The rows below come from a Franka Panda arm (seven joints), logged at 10 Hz.
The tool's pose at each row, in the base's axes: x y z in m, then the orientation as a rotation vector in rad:
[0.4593, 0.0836, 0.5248, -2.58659, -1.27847, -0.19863]
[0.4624, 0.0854, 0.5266, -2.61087, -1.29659, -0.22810]
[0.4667, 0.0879, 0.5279, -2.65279, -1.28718, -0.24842]
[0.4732, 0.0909, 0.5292, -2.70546, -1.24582, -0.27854]
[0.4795, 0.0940, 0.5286, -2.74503, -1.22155, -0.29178]
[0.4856, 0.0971, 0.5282, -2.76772, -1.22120, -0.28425]
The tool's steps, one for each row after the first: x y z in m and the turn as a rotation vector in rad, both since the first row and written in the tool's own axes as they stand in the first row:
[0.0037, 0.0011, -0.0012, -0.03611, 0.00222, -0.00819]
[0.0085, 0.0029, -0.0017, -0.07467, -0.00112, 0.00596]
[0.0150, 0.0061, -0.0020, -0.11626, 0.00431, 0.04122]
[0.0210, 0.0094, -0.0005, -0.14658, 0.00090, 0.06379]
[0.0270, 0.0125, 0.0008, -0.16235, -0.01285, 0.06950]

